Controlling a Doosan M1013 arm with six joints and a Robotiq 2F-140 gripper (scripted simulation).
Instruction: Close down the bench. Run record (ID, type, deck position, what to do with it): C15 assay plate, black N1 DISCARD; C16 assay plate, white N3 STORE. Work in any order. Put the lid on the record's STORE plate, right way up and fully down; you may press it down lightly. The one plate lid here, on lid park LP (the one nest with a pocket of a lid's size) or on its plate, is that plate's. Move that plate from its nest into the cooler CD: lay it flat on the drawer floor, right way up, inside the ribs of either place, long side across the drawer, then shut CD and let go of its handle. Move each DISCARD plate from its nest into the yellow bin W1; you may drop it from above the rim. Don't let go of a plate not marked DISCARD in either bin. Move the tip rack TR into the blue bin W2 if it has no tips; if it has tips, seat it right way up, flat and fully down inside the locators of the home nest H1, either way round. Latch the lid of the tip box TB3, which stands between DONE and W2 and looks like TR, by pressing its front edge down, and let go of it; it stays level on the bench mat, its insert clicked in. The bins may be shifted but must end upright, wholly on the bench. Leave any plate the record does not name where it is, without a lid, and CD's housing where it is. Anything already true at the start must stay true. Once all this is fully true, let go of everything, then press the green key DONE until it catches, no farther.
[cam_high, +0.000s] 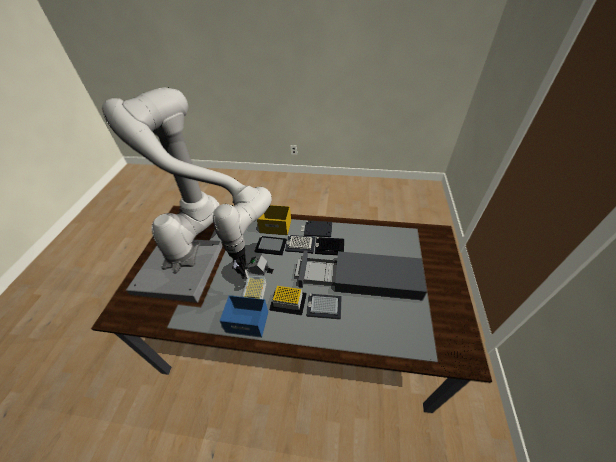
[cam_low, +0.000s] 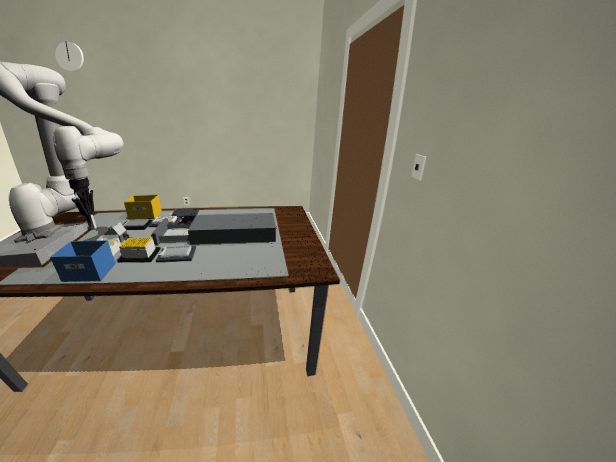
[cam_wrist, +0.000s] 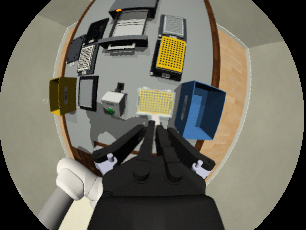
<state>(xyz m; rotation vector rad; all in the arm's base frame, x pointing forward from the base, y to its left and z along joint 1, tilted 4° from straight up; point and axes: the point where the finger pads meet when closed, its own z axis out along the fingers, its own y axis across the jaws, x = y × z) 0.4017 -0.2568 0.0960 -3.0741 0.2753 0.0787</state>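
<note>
The plate lid lies 310 mm to the left of my hand, 150 mm below it and 100 mm ahead of it. Also, from my hand: done key block: 150 mm to the left, 120 mm below, 30 mm ahead; then tip rack TR: 190 mm ahead, 120 mm below, 70 mm to the right; then blue bin W2: 160 mm to the right, 130 mm below.
</note>
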